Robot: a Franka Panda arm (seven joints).
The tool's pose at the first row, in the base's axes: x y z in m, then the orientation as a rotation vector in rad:
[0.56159 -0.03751 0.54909 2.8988 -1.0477 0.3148]
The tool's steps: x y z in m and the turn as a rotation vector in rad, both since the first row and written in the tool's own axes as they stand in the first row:
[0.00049 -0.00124 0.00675 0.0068 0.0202 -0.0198]
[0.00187 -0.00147 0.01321 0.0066 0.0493 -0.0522]
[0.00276 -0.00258 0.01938 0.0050 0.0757 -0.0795]
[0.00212 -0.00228 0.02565 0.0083 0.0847 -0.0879]
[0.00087 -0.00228 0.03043 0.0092 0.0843 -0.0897]
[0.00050 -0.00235 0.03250 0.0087 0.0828 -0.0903]
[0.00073 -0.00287 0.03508 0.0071 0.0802 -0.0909]
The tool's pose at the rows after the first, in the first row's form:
[0.56393 -0.03760 0.54262 2.9037 -1.0164 0.3467]
[0.56625 -0.03899 0.53659 2.9025 -0.9640 0.3858]
[0.56870 -0.03937 0.53077 2.8982 -0.9194 0.4202]
[0.56913 -0.03988 0.52449 2.8995 -0.9059 0.4343]
[0.56903 -0.03962 0.51956 2.9012 -0.9034 0.4342]
[0.56916 -0.03956 0.51746 2.9017 -0.9027 0.4318]
[0.57012 -0.03959 0.51500 2.9019 -0.9020 0.4271]

